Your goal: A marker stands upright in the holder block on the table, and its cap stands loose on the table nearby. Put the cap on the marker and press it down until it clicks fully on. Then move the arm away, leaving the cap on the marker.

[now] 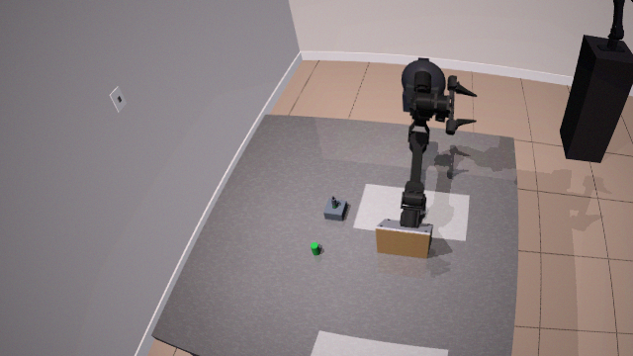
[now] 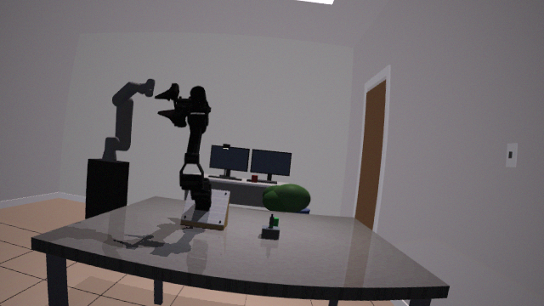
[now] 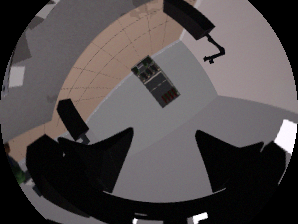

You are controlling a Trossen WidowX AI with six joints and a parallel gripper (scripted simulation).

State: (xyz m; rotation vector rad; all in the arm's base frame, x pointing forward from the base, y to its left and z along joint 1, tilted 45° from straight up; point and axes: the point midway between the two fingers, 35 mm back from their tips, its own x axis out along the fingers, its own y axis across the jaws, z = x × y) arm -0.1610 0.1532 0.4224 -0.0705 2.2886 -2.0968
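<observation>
My gripper tip is now 540 mm short of the green cap, 300 mm to the right of it and 470 mm above it. From my gripper tip the other things lie so: grey holder block 510 mm ahead, 100 mm to the left, 470 mm below.
</observation>
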